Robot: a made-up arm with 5 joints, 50 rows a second.
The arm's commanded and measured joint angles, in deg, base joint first. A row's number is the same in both.
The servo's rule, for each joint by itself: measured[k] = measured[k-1] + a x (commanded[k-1-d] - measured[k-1]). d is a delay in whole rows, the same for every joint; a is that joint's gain. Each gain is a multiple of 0.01, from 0.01 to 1. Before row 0 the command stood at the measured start. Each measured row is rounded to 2 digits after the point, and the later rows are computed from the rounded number. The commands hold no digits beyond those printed.
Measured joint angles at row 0: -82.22, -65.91, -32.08, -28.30, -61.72
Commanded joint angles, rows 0 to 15: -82.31, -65.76, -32.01, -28.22, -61.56; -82.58, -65.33, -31.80, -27.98, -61.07; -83.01, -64.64, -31.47, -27.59, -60.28; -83.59, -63.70, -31.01, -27.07, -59.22; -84.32, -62.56, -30.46, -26.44, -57.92; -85.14, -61.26, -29.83, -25.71, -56.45; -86.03, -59.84, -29.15, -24.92, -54.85; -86.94, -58.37, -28.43, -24.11, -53.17; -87.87, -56.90, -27.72, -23.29, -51.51; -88.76, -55.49, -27.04, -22.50, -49.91; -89.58, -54.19, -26.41, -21.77, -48.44; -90.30, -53.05, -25.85, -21.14, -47.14; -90.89, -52.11, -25.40, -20.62, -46.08; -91.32, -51.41, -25.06, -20.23, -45.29; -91.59, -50.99, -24.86, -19.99, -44.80; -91.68, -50.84, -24.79, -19.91, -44.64
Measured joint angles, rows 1 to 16: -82.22, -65.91, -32.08, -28.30, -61.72; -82.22, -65.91, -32.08, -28.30, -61.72; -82.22, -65.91, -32.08, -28.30, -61.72; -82.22, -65.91, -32.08, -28.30, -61.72; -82.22, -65.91, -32.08, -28.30, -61.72; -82.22, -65.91, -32.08, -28.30, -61.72; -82.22, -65.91, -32.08, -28.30, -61.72; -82.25, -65.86, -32.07, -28.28, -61.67; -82.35, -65.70, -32.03, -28.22, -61.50; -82.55, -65.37, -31.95, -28.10, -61.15; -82.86, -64.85, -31.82, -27.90, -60.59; -83.30, -64.14, -31.63, -27.62, -59.82; -83.85, -63.25, -31.38, -27.26, -58.84; -84.50, -62.19, -31.07, -26.82, -57.68; -85.23, -61.01, -30.70, -26.31, -56.37; -86.02, -59.74, -30.28, -25.74, -54.96
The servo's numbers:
d 7
a 0.30 0.31 0.14 0.19 0.29

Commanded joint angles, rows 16 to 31: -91.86, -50.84, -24.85, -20.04, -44.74; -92.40, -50.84, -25.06, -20.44, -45.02; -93.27, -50.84, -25.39, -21.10, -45.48; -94.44, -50.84, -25.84, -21.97, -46.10; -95.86, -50.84, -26.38, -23.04, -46.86; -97.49, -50.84, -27.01, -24.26, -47.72; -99.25, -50.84, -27.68, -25.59, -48.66; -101.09, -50.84, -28.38, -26.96, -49.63; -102.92, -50.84, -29.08, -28.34, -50.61; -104.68, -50.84, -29.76, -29.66, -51.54; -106.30, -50.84, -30.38, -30.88, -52.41; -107.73, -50.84, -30.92, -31.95, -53.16; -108.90, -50.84, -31.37, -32.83, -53.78; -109.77, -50.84, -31.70, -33.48, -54.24; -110.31, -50.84, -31.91, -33.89, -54.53; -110.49, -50.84, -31.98, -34.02, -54.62
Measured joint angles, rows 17 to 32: -86.84, -58.42, -29.83, -25.12, -53.50; -87.66, -57.11, -29.35, -24.48, -52.03; -88.45, -55.85, -28.86, -23.85, -50.61; -89.18, -54.69, -28.38, -23.24, -49.30; -89.82, -53.67, -27.92, -22.67, -48.14; -90.35, -52.84, -27.49, -22.16, -47.17; -90.75, -52.22, -27.11, -21.73, -46.44; -91.08, -51.79, -26.79, -21.41, -45.95; -91.48, -51.50, -26.55, -21.23, -45.68; -92.02, -51.30, -26.39, -21.21, -45.62; -92.75, -51.16, -26.31, -21.35, -45.76; -93.68, -51.06, -26.32, -21.67, -46.08; -94.82, -50.99, -26.42, -22.16, -46.56; -96.15, -50.94, -26.60, -22.81, -47.17; -97.63, -50.91, -26.85, -23.60, -47.88; -99.22, -50.89, -27.16, -24.50, -48.67
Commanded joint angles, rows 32 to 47: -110.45, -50.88, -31.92, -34.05, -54.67; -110.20, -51.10, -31.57, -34.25, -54.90; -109.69, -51.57, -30.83, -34.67, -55.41; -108.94, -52.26, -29.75, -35.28, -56.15; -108.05, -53.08, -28.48, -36.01, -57.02; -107.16, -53.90, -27.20, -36.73, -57.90; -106.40, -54.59, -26.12, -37.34, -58.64; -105.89, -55.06, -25.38, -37.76, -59.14; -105.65, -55.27, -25.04, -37.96, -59.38; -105.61, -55.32, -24.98, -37.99, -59.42; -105.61, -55.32, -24.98, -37.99, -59.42; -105.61, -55.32, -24.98, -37.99, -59.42; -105.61, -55.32, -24.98, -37.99, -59.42; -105.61, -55.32, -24.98, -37.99, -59.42; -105.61, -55.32, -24.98, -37.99, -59.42; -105.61, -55.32, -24.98, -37.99, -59.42
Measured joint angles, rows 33 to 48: -100.86, -50.87, -27.52, -25.48, -49.50; -102.49, -50.86, -27.92, -26.51, -50.34; -104.06, -50.85, -28.34, -27.54, -51.16; -105.51, -50.85, -28.76, -28.55, -51.92; -106.79, -50.85, -29.17, -29.49, -52.59; -107.85, -50.85, -29.55, -30.33, -53.15; -108.64, -50.85, -29.89, -31.03, -53.58; -109.18, -50.86, -30.17, -31.60, -53.90; -109.49, -50.93, -30.37, -32.10, -54.19; -109.55, -51.13, -30.43, -32.59, -54.54; -109.37, -51.48, -30.33, -33.10, -55.01; -108.97, -51.98, -30.07, -33.65, -55.59; -108.43, -52.58, -29.67, -34.24, -56.26; -107.82, -53.20, -29.17, -34.83, -56.95; -107.24, -53.78, -28.64, -35.39, -57.59; -106.76, -54.24, -28.14, -35.88, -58.11
